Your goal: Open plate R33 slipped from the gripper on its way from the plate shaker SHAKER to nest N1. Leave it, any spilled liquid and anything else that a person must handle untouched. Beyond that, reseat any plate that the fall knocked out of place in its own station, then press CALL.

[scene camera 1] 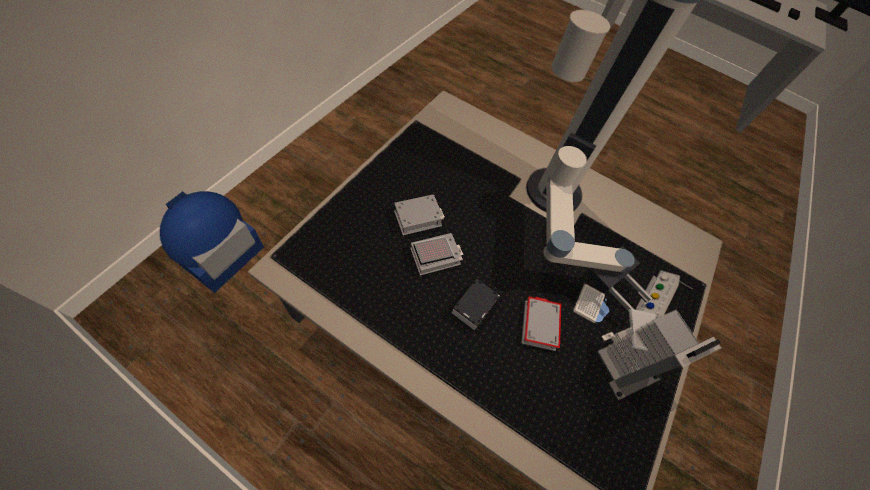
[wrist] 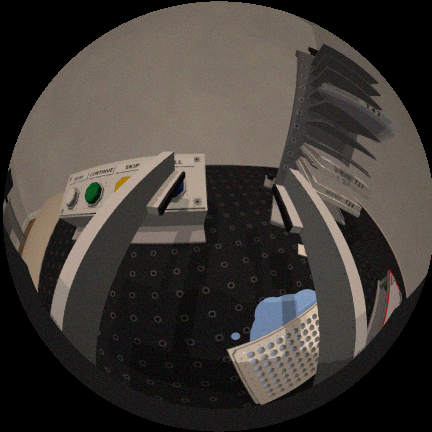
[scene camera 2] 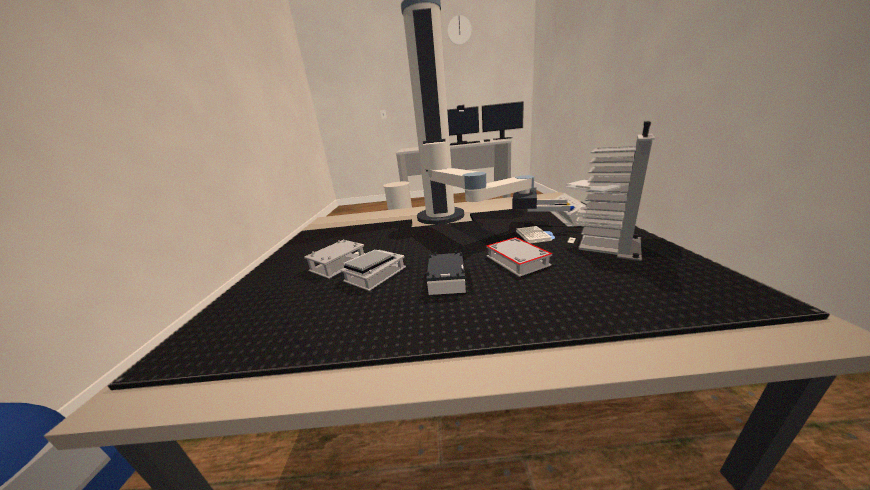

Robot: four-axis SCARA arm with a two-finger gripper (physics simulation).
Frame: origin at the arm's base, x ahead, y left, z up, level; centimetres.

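Seen in the pictures: gripper, fingertip midpoint: (scene camera 1: 642,306) (wrist: 230,168) (scene camera 2: 568,205); arm's base, link origin: (scene camera 2: 440,216).
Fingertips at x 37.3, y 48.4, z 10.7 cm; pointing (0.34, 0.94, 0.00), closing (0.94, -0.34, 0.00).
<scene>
Offsets run from my fingertips to a thing's top centre. "*": to the spot under its first point.
Plate R33 {dx +4.5, dy -15.0, dz -8.0 cm} (scene camera 1: 589,302) (scene camera 2: 532,233) (wrist: 285,360) lies tilted on the mat, with blue liquid {dx +3.0, dy -9.1, dz -9.3 cm} (scene camera 1: 602,312) (scene camera 2: 550,234) (wrist: 275,310) beside and under it. My gripper (scene camera 1: 642,306) (scene camera 2: 569,205) (wrist: 230,168) is shut to its narrow stand, nothing between its spaced fingers. It is at the button panel {dx -11.8, dy +6.4, dz -1.1 cm} (scene camera 1: 666,292) (wrist: 195,210); the left finger in the wrist view largely hides the blue CALL button {dx -4.5, dy +3.5, dz -2.0 cm} (scene camera 1: 650,305) (wrist: 179,190). Plate T42 {dx +15.1, dy -1.0, dz +11.1 cm} (scene camera 2: 587,183) (wrist: 355,107) sits askew, sticking out of the plate hotel (scene camera 2: 634,194) (wrist: 295,120). Which block is SHAKER or N1 cannot be read.
A red-rimmed station {dx +23.2, dy -26.9, dz -4.9 cm} (scene camera 1: 543,322) (scene camera 2: 518,250) stands near R33. A dark-topped block {* dx +32.1, dy -49.7, dz -4.0 cm} (scene camera 1: 476,303) (scene camera 2: 445,267), a station bearing a plate {dx +23.4, dy -73.2, dz -2.7 cm} (scene camera 1: 435,250) (scene camera 2: 372,261) and a pale station {dx +12.2, dy -87.6, dz -2.8 cm} (scene camera 1: 418,211) (scene camera 2: 334,250) stand farther left. A small tag {* dx +12.3, dy -3.9, dz -9.2 cm} (scene camera 1: 608,336) (scene camera 2: 571,240) (wrist: 302,250) lies by the hotel.
</scene>
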